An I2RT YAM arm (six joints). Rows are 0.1 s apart.
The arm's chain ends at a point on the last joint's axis. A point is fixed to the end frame.
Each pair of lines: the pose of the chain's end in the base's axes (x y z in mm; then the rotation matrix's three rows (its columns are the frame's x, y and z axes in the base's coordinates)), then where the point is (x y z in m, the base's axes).
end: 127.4 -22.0 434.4; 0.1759 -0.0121 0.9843; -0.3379 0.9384 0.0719; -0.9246 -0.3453 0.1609
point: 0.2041 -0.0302 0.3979
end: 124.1 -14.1 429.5; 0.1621 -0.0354 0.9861; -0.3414 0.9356 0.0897; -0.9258 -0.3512 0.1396
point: 0.2001 -0.0212 0.3914
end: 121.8 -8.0 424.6; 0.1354 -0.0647 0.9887; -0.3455 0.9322 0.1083; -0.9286 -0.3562 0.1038
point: 0.1965 -0.0141 0.3839
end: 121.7 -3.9 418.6; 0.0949 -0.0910 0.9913; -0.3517 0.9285 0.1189; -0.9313 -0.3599 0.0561
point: 0.1945 -0.0096 0.3745
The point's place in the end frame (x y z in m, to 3 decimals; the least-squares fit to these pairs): 0.050 0.004 0.069
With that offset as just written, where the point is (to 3 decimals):
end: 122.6 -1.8 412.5; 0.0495 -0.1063 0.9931; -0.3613 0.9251 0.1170; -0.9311 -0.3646 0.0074
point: 0.193 -0.008 0.365
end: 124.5 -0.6 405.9; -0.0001 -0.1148 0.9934; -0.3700 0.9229 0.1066; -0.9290 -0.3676 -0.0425
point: 0.193 -0.008 0.355
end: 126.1 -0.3 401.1; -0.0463 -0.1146 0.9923; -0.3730 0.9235 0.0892; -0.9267 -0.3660 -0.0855
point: 0.192 -0.009 0.347
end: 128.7 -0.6 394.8; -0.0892 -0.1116 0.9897; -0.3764 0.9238 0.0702; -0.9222 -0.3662 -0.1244
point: 0.192 -0.011 0.339
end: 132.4 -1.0 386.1; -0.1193 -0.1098 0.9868; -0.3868 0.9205 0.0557; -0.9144 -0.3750 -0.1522
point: 0.194 -0.013 0.328
